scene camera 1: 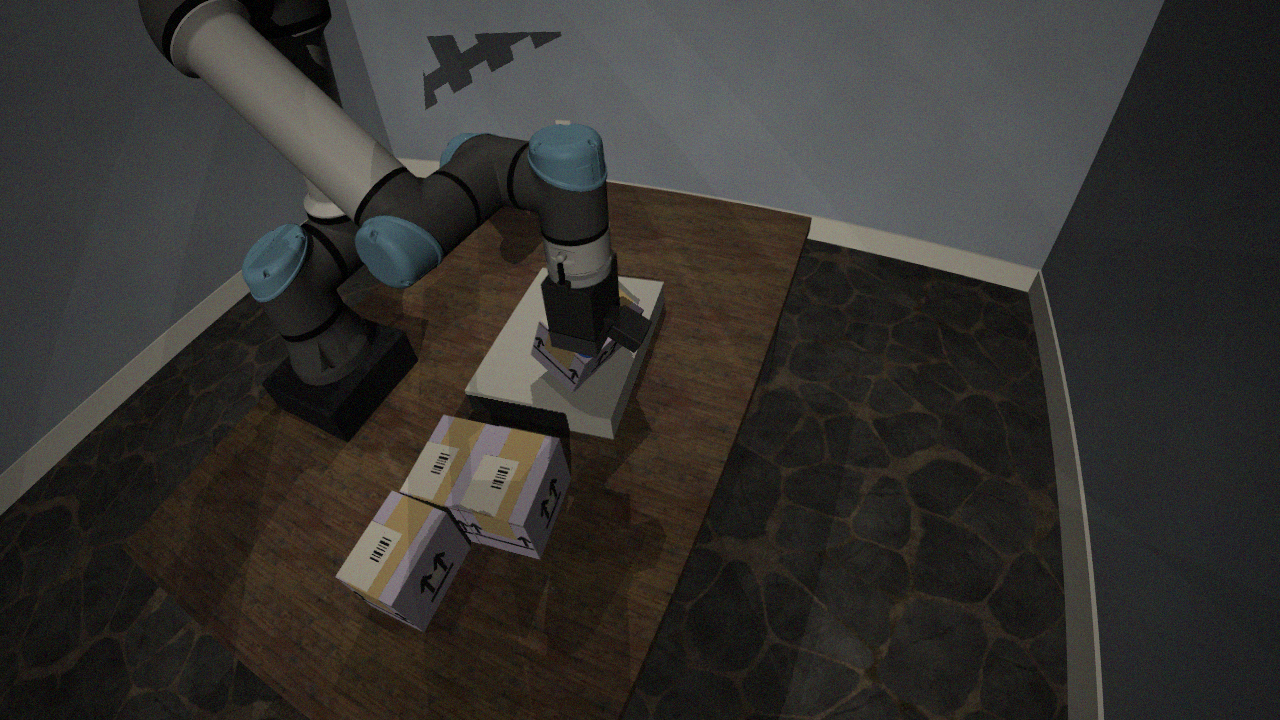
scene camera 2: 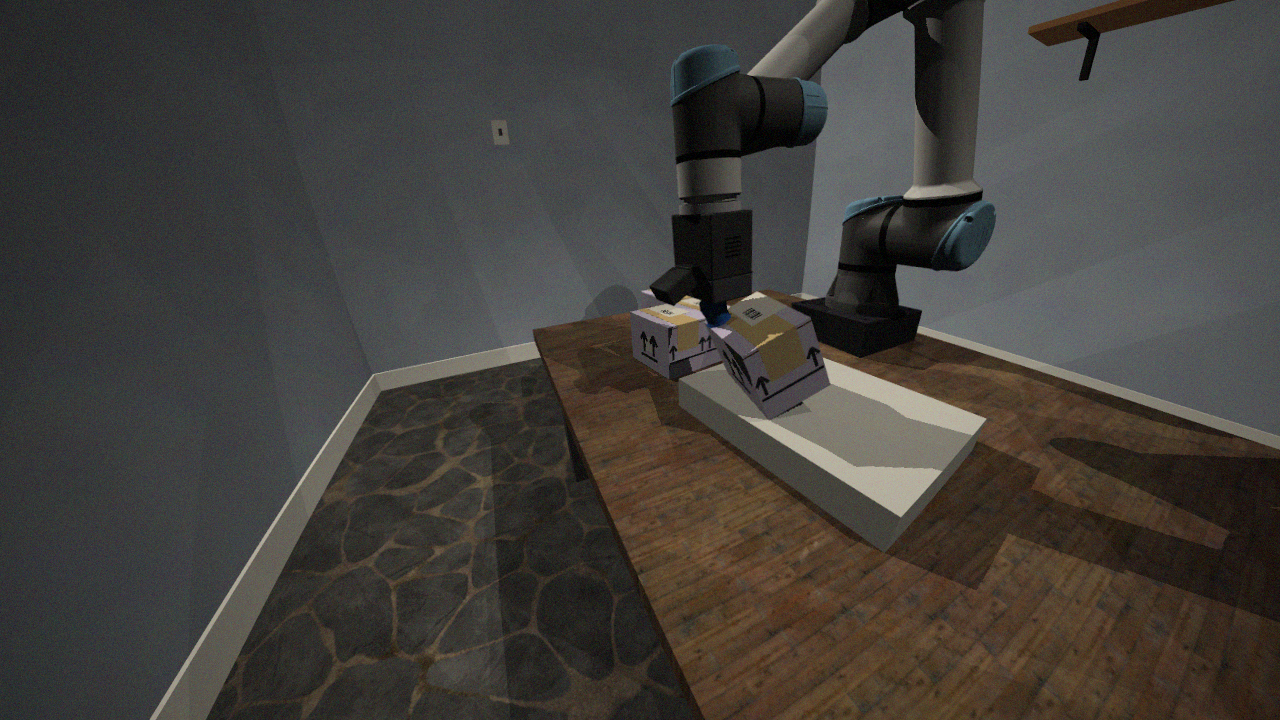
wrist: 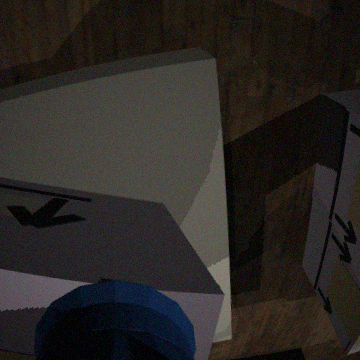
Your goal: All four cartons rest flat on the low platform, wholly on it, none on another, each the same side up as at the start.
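Pixels of known places: hand, its tool point: [scene camera 2: 713, 327] [wrist: 138, 296]; arm's base, origin of its link: [scene camera 1: 334, 352] [scene camera 2: 859, 306].
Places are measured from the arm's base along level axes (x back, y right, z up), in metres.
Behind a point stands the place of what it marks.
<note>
My suction cup [scene camera 1: 586, 354] {x -0.480, y -0.003, z 0.063 m} [scene camera 2: 716, 315] [wrist: 117, 320] is attached near the top edge of one carton [scene camera 1: 556, 360] {x -0.425, y -0.010, z 0.037 m} [scene camera 2: 778, 362] {x -0.495, y -0.120, z 0.056 m} [wrist: 110, 240] {x -0.481, y -0.011, z 0.043 m}. This carton hangs clearly tilted over the end of the low white platform [scene camera 1: 510, 358] {x -0.321, y -0.056, z -0.021 m} [scene camera 2: 805, 474] {x -0.525, y -0.190, z -0.042 m} [wrist: 125, 130] {x -0.487, y -0.010, z -0.021 m} nearer the other cartons; whether its lowest edge touches the platform I cannot tell. Three cartons stand upright on the table, off the platform: one carton [scene camera 1: 510, 479] {x -0.426, y 0.186, z 0.030 m} [scene camera 2: 657, 344] {x -0.467, y 0.147, z -0.011 m} nearest the platform, a second carton [scene camera 1: 435, 465] {x -0.320, y 0.188, z 0.030 m} close beside it, and a third carton [scene camera 1: 402, 559] {x -0.334, y 0.319, z 0.029 m} farther off. Their labels face up.
The wooden table [scene camera 1: 707, 358] {x -0.626, y -0.150, z -0.070 m} [scene camera 2: 644, 501] {x -0.665, y -0.090, z -0.070 m} carries the platform and the arm's black base [scene camera 1: 344, 394] {x -0.080, y 0.083, z 0.000 m} [scene camera 2: 859, 324] {x -0.115, y -0.051, z -0.003 m}. The three standing cartons are close together, a short gap from the platform's end. A wall shelf [scene camera 2: 1127, 16] shows at the upper right.
</note>
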